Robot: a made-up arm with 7 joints.
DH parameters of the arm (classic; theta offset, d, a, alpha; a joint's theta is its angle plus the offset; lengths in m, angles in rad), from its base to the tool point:
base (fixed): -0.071 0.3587 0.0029 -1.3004
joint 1: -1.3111 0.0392 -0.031 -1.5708
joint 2: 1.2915 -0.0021 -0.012 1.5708
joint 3: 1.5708 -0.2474 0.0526 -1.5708
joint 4: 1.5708 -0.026 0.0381 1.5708
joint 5: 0 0.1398 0.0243 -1.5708
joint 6: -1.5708 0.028 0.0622 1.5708
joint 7: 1.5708 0.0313 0 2.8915
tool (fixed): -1.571 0.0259 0 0
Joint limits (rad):
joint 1: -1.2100..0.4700
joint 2: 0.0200..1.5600
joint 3: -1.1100..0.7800
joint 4: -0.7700..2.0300
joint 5: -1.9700..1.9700
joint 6: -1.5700..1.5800
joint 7: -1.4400..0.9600
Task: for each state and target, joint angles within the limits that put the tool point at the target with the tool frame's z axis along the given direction. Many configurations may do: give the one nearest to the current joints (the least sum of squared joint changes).
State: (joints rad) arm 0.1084 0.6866 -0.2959 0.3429 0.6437 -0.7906 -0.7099
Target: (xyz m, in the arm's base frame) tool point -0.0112 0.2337 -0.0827 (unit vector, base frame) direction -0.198 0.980 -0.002
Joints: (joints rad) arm -0.0159 0.5592 -0.7391 1.0711 0.5952 0.0628 -0.4426
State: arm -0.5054 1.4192 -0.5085 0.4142 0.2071 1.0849 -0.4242
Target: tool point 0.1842 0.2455 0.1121 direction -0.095 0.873 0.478
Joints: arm -0.1442 1.2358 -0.8383 -0.3285 0.8641 1.2375 -0.3655
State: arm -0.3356 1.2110 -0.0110 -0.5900 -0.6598 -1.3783 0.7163
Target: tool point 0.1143 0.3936 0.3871 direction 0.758 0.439 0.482
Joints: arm 0.1209 1.3534 0.7800 0.1949 -1.0476 -1.4920 0.6315
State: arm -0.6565 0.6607 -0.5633 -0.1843 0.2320 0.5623 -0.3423
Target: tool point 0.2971 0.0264 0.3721 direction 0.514 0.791 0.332
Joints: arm -0.9728 0.7248 -0.4727 -0.7088 1.0915 0.5980 -0.1819
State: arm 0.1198 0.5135 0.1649 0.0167 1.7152 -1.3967 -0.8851
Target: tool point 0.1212 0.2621 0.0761 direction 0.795 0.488 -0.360
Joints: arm 0.0354 0.8083 0.2568 0.2577 1.7556 -1.4259 -0.8561
